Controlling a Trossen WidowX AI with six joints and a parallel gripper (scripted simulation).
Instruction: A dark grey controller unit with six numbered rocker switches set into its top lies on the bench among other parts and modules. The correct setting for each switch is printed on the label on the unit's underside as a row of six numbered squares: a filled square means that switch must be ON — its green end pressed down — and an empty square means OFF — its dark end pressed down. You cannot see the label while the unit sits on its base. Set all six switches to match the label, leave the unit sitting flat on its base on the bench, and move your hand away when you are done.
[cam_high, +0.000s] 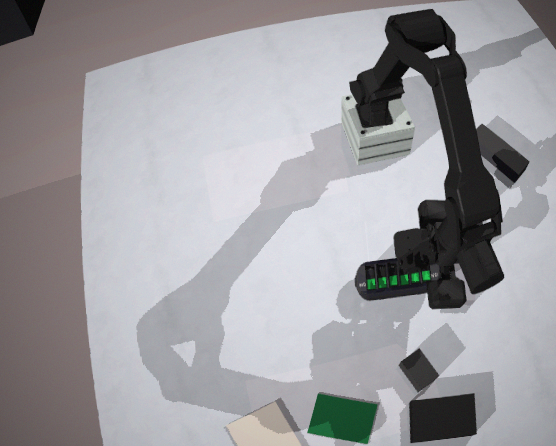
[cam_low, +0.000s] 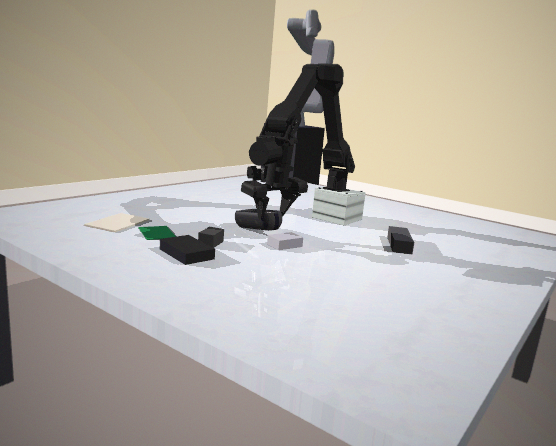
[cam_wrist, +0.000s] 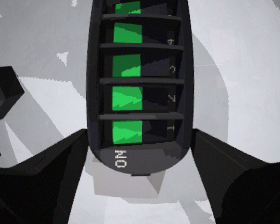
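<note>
Right now the grey block is 2 cm ahead of my gripper tip, 7 cm to the left of it and 4 cm below it. From my gripper tip the other things lie so: green card (23 cm ahead, 19 cm to the right, 5 cm below); then dark flat box (26 cm ahead, 2 cm to the right, 4 cm below); then small dark cube (17 cm ahead, 4 cm to the right, 4 cm below).
</note>
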